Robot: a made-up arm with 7 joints.
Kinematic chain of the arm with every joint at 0, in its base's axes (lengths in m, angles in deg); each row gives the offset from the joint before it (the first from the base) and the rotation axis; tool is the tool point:
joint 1: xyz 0 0 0.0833 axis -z
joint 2: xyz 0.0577 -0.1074 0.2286 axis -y
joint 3: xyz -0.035 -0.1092 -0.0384 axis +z
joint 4: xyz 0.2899 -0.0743 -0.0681 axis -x
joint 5: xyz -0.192 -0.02 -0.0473 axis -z
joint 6: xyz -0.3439 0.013 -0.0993 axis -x
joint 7: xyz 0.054 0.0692 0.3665 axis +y
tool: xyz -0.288 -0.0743 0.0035
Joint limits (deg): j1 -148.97..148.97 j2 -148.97..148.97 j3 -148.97..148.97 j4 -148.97..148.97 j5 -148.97..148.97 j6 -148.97..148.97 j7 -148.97..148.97
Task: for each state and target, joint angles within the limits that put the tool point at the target. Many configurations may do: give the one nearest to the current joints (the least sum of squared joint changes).
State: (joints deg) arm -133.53 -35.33 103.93 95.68 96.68 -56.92 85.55
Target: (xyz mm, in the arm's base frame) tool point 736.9 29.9 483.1
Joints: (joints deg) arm -124.54 -73.11 80.91 78.89 87.28 -56.09 73.85
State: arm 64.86 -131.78 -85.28 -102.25 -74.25 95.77 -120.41
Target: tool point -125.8 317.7 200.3
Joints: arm 94.16 -98.64 -84.20 -113.86 -80.73 103.15 -82.60
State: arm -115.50 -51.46 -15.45 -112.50 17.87 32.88 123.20
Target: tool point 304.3 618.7 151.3
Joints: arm -127.76 -58.99 7.84 -108.68 32.64 41.75 138.23
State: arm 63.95 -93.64 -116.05 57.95 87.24 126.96 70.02
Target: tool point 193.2 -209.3 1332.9
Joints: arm 22.73 -131.39 -135.41 76.24 107.39 148.87 66.08
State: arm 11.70 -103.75 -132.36 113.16 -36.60 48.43 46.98
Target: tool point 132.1 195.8 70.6
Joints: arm 23.67 -105.56 -104.63 102.62 -40.48 36.58 7.58
